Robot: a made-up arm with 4 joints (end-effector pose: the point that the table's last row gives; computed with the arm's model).
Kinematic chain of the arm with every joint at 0, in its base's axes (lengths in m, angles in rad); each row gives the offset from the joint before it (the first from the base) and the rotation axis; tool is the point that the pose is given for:
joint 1: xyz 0 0 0.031 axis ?
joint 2: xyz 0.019 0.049 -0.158 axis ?
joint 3: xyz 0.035 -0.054 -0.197 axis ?
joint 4: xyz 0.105 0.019 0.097 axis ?
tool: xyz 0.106 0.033 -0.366
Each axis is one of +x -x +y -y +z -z.
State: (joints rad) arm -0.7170 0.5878 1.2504 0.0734
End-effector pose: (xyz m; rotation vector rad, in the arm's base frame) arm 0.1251 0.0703 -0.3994 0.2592 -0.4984 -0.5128
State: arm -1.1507 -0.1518 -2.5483 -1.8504
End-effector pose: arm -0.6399 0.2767 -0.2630 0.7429 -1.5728 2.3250
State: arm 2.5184 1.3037 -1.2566 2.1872
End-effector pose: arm 0.0243 0.2555 0.7280 -1.9122 -2.1172 -0.4417
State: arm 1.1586 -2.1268 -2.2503 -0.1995
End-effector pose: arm -0.0090 -0.1584 -0.2675 0.3975 0.4164 -2.2423
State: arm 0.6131 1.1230 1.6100 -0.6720
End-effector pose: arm 0.1478 0.1252 0.1937 1.5800 -2.2370 0.0276
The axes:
joint 1: -y
joint 2: +x
joint 3: -y
joint 4: -x

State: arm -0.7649 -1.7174 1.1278 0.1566
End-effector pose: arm 0.2237 -0.0630 -0.2964 -1.1365 -0.3829 1.3945
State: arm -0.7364 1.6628 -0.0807 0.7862
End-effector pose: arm -0.0778 0.4705 -0.4262 0.8655 0.7156 -0.2479
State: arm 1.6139 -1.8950 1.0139 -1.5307
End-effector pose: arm 0.4831 -0.0160 0.1195 -1.0397 -1.3055 0.4966
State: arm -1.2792 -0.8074 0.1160 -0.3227
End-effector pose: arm -0.4172 -0.1700 -0.3984 -0.3717 1.1537 0.3593
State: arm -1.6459 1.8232 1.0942 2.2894
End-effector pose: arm -0.5022 0.0021 0.1966 -1.1999 1.9706 -0.4282
